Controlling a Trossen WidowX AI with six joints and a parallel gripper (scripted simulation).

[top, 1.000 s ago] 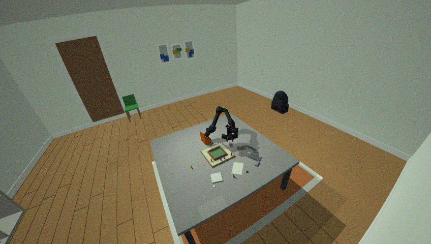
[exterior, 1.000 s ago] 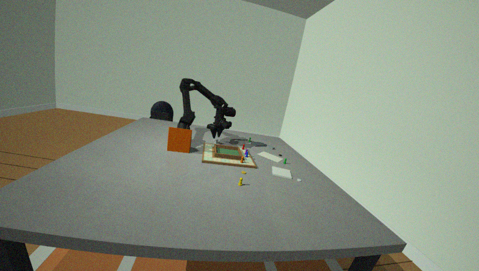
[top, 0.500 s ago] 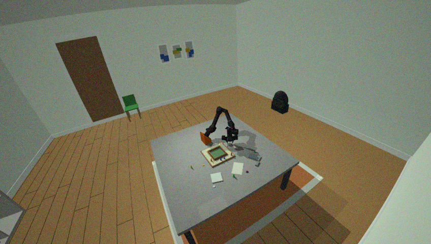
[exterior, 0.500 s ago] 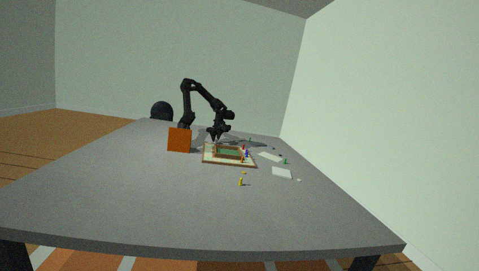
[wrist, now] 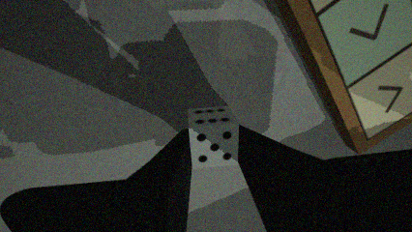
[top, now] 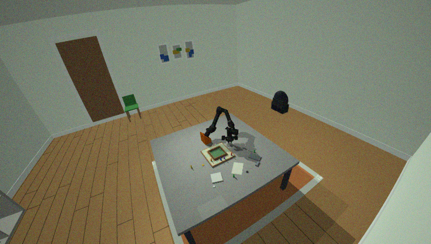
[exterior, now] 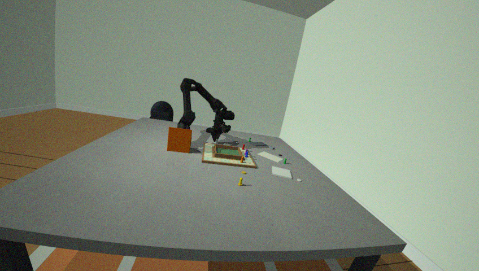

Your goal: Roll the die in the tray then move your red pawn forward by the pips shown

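Right now the red pawn is 190 mm ahead of my gripper tip, 80 mm to the right of it and 20 mm above it. Round my gripper tip: green tray: 200 mm to the right, 90 mm ahead; purple pawn: 200 mm ahead, 170 mm to the right, 20 mm above; white die: right at my gripper tip.
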